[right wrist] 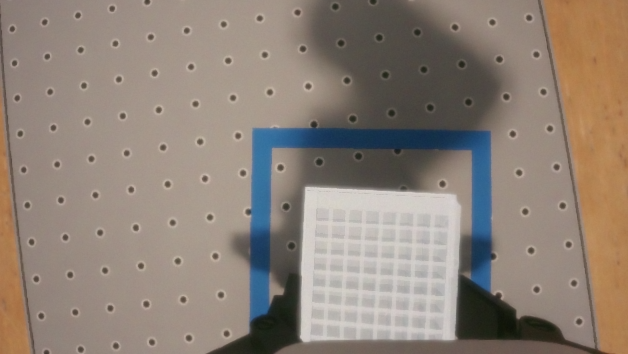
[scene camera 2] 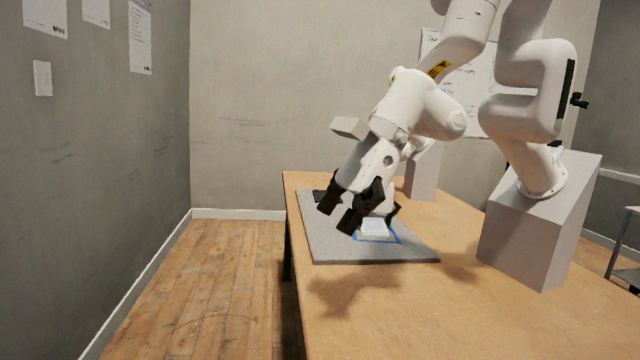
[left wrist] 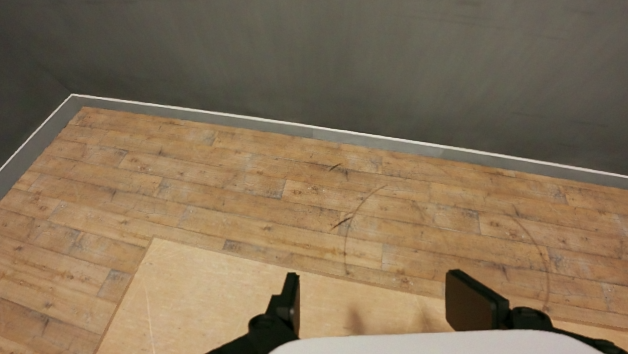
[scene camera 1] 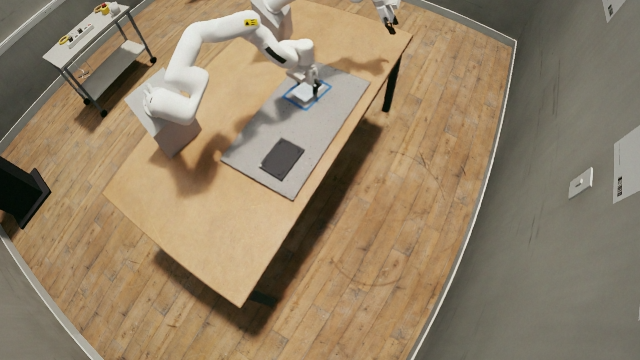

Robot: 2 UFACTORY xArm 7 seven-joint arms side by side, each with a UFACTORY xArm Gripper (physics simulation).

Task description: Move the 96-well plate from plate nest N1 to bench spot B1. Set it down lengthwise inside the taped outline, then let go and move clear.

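Frame: origin at the left arm's base, x right, y down, z ahead, level; centimetres.
Seen in the pictures: left gripper, between the fingertips: (scene camera 2: 332, 221) (left wrist: 372, 296) (scene camera 1: 394, 29); right gripper, between the fingertips: (right wrist: 374, 300) (scene camera 2: 373, 226) (scene camera 1: 307, 89); left arm's base, origin of its link: (scene camera 2: 541, 179) (scene camera 1: 271, 3); right arm's base, origin of its link: (scene camera 2: 425, 143).
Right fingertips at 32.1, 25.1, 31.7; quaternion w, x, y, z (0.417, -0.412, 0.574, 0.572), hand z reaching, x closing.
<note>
Offsets run from my right fingertips to a thing's top centre, as dx, dy, dz. Level surfaces: height alone.
The white 96-well plate {-0.1, -1.2, +0.1} (scene camera 1: 302, 93) (scene camera 2: 374, 227) (right wrist: 382, 270) is level, over the inside of the blue taped outline (scene camera 1: 295, 103) (scene camera 2: 377, 241) (right wrist: 370, 139), its sides nearly parallel to the tape. My right gripper (scene camera 1: 309, 88) (right wrist: 374, 299) is shut on it, a finger at each long side. The plate is low over the mat; whether it touches cannot be told. Its near end is hidden in the right wrist view. The dark nest N1 {+37.7, -0.2, +3.7} (scene camera 1: 281, 158) (scene camera 2: 319, 196) is empty. My left gripper (scene camera 1: 391, 27) (scene camera 2: 337, 215) (left wrist: 372, 296) is open and empty, above the table's far end in scene camera 1.
The grey perforated mat {dy +1.4} (scene camera 1: 255, 150) (scene camera 2: 320, 252) (right wrist: 100, 210) lies on the wooden table {dy +2.7} (scene camera 1: 200, 235) (scene camera 2: 400, 315) (left wrist: 200, 290). The left arm's gripper partly covers the plate area in scene camera 2. A cart (scene camera 1: 116, 75) stands at the upper left of scene camera 1.
</note>
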